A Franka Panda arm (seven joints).
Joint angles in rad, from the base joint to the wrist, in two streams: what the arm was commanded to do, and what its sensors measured. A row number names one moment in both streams.
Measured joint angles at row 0: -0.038, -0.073, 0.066, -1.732, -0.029, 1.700, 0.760
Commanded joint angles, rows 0 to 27: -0.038, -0.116, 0.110, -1.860, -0.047, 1.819, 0.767; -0.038, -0.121, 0.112, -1.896, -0.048, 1.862, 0.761; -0.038, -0.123, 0.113, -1.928, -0.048, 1.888, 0.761; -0.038, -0.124, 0.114, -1.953, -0.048, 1.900, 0.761; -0.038, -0.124, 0.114, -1.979, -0.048, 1.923, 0.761; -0.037, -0.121, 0.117, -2.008, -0.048, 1.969, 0.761; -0.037, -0.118, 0.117, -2.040, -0.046, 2.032, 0.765; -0.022, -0.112, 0.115, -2.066, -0.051, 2.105, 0.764; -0.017, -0.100, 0.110, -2.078, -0.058, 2.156, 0.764; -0.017, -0.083, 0.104, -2.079, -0.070, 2.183, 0.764; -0.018, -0.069, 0.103, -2.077, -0.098, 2.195, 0.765; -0.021, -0.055, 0.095, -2.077, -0.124, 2.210, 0.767; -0.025, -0.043, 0.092, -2.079, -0.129, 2.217, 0.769; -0.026, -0.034, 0.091, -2.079, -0.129, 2.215, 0.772; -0.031, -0.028, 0.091, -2.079, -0.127, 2.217, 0.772; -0.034, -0.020, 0.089, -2.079, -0.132, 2.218, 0.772; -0.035, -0.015, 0.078, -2.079, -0.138, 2.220, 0.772; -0.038, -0.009, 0.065, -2.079, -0.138, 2.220, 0.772; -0.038, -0.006, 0.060, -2.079, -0.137, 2.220, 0.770; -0.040, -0.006, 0.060, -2.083, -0.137, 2.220, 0.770; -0.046, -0.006, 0.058, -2.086, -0.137, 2.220, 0.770; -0.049, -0.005, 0.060, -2.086, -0.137, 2.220, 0.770; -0.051, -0.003, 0.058, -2.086, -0.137, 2.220, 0.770; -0.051, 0.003, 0.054, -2.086, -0.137, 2.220, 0.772; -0.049, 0.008, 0.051, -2.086, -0.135, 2.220, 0.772; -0.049, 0.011, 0.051, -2.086, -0.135, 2.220, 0.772; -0.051, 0.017, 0.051, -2.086, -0.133, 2.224, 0.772; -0.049, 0.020, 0.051, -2.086, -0.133, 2.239, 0.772
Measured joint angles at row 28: -0.046, 0.005, 0.048, -2.082, -0.117, 2.197, 0.760
